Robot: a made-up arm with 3 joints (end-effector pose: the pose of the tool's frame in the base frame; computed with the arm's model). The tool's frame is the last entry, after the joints. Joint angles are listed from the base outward.
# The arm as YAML. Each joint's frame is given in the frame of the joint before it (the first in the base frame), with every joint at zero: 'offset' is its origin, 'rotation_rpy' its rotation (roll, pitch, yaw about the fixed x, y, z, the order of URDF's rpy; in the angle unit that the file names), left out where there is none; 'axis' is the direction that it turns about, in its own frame. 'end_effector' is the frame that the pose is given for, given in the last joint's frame.
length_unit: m
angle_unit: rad
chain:
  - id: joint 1
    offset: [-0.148, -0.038, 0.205]
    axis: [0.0, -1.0, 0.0]
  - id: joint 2
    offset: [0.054, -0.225, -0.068]
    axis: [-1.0, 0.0, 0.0]
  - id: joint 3
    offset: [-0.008, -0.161, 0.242]
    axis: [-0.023, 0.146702, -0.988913]
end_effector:
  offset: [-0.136, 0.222, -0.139]
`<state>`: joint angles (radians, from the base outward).
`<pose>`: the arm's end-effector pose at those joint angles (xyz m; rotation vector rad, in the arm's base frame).
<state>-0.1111 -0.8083 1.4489</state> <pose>0.0751 -0.3148 0.1874 0.5596 0.8666 -1.3029</pose>
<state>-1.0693 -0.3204 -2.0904</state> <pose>-0.3000 -0.6057 0.1961 1.1937 0.0603 1.5540</pose>
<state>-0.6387 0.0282 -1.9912</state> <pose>-0.2256 -0.5973 0.2446 0.6435 0.1540 1.8586</pose>
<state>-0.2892 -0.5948 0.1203</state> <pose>-0.1931 -0.2592 0.2819 0.5719 0.3329 -0.1951</pose>
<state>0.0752 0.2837 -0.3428</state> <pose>-0.2985 -0.2309 0.2165 -0.2858 -0.0759 0.3334</pose>
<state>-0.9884 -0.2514 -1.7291</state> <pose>-0.2987 -0.5626 0.2660 0.9820 0.2800 1.3519</pose>
